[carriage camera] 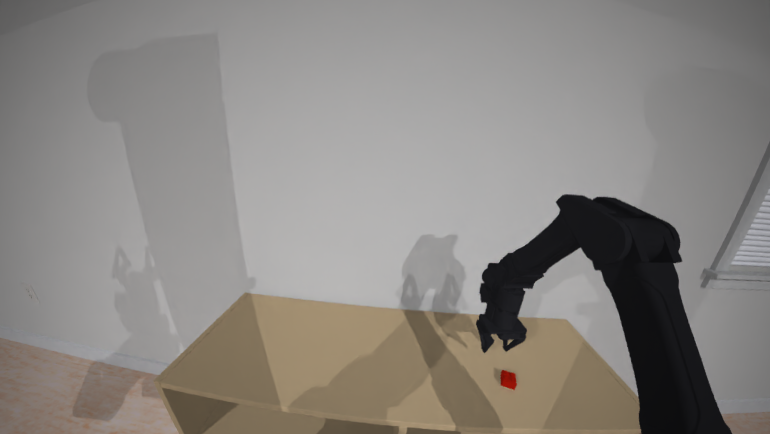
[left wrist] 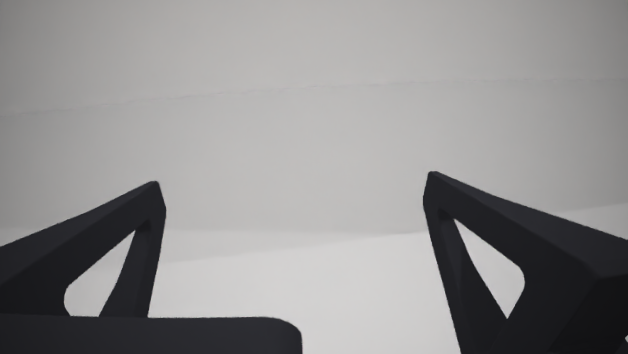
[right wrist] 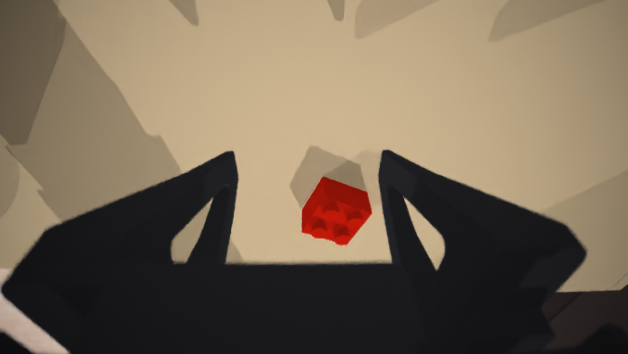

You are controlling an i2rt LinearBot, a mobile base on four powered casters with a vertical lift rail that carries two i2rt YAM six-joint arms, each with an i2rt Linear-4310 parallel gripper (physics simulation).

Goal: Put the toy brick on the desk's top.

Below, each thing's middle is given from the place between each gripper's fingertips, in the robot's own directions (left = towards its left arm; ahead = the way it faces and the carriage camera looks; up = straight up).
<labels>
Now: right hand 6 cm past the red toy brick [right wrist: 335, 211], 3 cm above it and 2 cm to the left of it.
My left gripper is now 71 cm to the left of the red toy brick, 57 cm above it and 29 cm short of it.
</labels>
